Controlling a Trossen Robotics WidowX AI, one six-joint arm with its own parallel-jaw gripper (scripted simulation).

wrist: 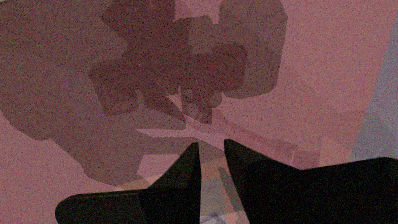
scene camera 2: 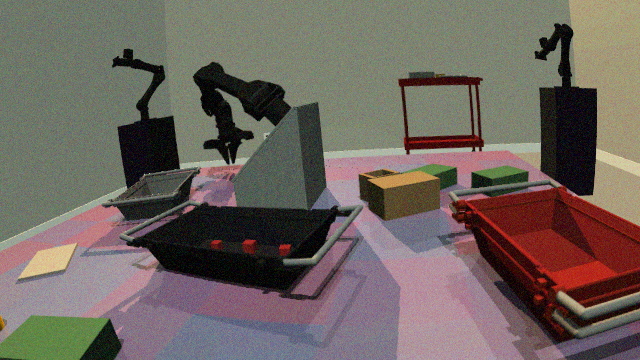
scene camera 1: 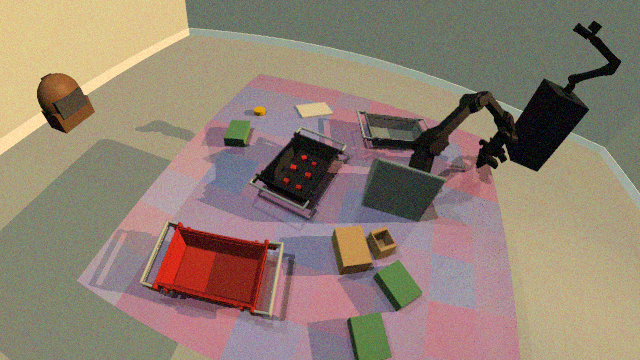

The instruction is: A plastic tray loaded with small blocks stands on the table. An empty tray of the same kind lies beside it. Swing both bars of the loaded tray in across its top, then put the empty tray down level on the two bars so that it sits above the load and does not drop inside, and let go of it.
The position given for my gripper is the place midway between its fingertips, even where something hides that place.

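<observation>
There is a grey tray (scene camera 1: 385, 130) that I can see, though in the wrist view the tray is out of frame. I see my own gripper (scene camera 2: 231, 164) too, and the wrist view also gives me the gripper (wrist: 211, 147).
</observation>
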